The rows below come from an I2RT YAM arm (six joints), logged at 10 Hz.
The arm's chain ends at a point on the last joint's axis. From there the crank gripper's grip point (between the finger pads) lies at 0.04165 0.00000 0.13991 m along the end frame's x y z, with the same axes.
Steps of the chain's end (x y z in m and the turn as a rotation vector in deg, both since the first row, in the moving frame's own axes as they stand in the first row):
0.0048, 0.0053, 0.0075, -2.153, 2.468, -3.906
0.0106, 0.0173, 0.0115, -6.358, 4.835, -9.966
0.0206, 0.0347, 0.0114, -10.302, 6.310, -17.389
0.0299, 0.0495, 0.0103, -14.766, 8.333, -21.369
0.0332, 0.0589, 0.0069, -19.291, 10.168, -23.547
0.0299, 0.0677, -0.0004, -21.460, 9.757, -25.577
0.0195, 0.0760, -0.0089, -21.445, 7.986, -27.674
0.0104, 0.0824, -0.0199, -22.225, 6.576, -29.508
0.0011, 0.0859, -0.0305, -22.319, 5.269, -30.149
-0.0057, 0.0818, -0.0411, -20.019, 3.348, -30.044
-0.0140, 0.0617, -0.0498, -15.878, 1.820, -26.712
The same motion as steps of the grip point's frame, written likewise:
0.0109, 0.0075, 0.0055, -2.153, 2.468, -3.906
0.0229, 0.0243, 0.0071, -6.358, 4.835, -9.966
0.0373, 0.0442, 0.0050, -10.302, 6.310, -17.389
0.0528, 0.0648, 0.0004, -14.766, 8.333, -21.369
0.0621, 0.0812, -0.0072, -19.291, 10.168, -23.547
0.0590, 0.0930, -0.0152, -21.460, 9.757, -25.577
0.0449, 0.1006, -0.0215, -21.445, 7.986, -27.674
0.0332, 0.1080, -0.0314, -22.225, 6.576, -29.508
0.0211, 0.1122, -0.0407, -22.319, 5.269, -30.149
0.0087, 0.1046, -0.0482, -20.019, 3.348, -30.044
-0.0054, 0.0789, -0.0537, -15.878, 1.820, -26.712

